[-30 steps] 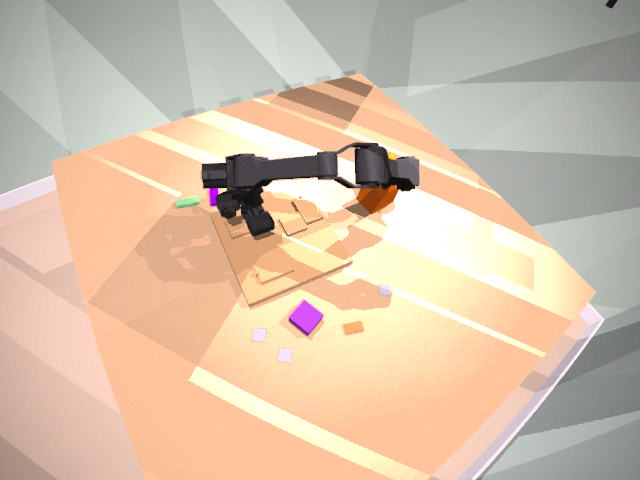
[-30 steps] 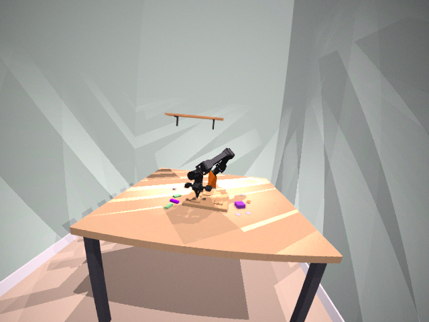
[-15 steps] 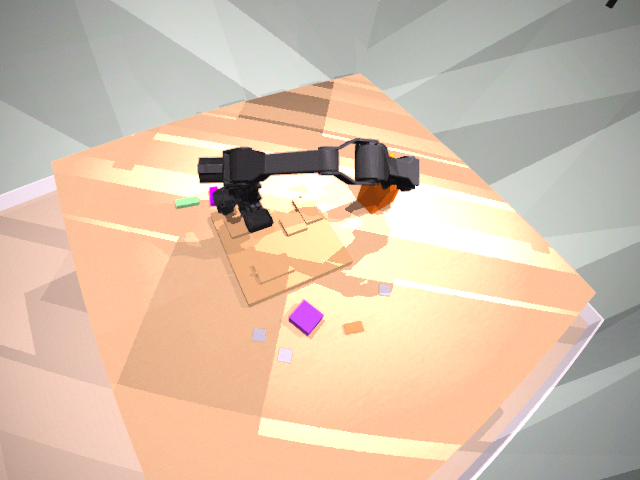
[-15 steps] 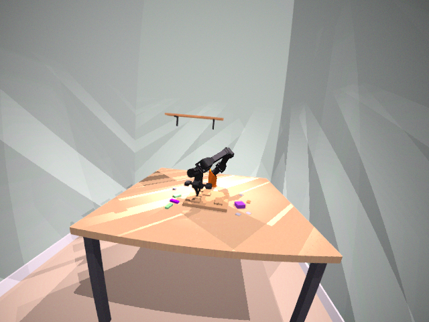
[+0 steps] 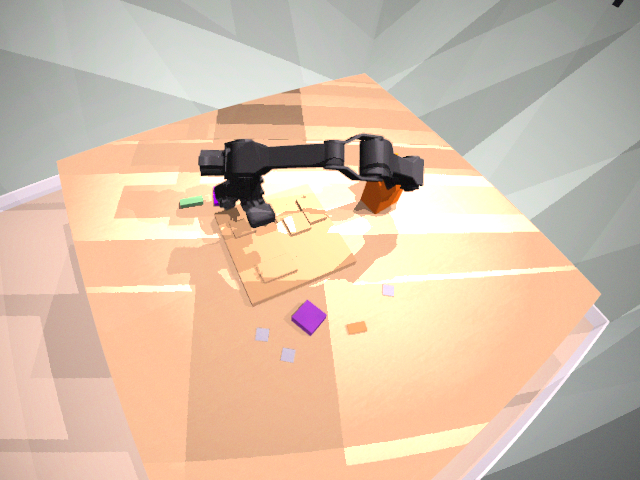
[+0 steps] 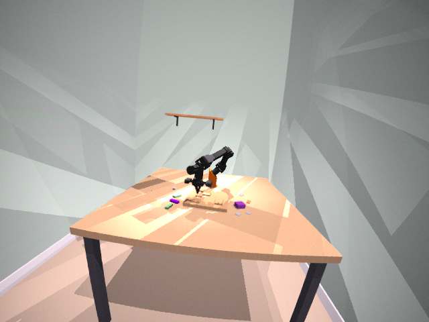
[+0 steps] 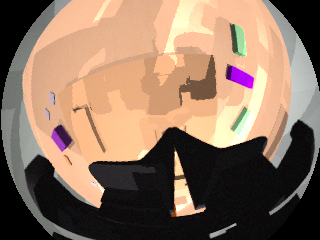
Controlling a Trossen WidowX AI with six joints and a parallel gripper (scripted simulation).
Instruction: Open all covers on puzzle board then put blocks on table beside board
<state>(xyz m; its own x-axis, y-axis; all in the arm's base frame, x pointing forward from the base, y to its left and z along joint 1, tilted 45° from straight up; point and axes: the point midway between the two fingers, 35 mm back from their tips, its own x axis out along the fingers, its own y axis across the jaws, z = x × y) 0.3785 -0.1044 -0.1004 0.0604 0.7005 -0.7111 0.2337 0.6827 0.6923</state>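
Right now my gripper tip is 8 cm to the right of the tan puzzle board, 6 cm past it and 4 cm above it. Round my gripper tip: orange block 39 cm to the left, 6 cm below, 3 cm behind; then purple block 15 cm to the right, 6 cm below, 2 cm ahead; then mint-green block 18 cm to the right, 9 cm ahead, 6 cm below.
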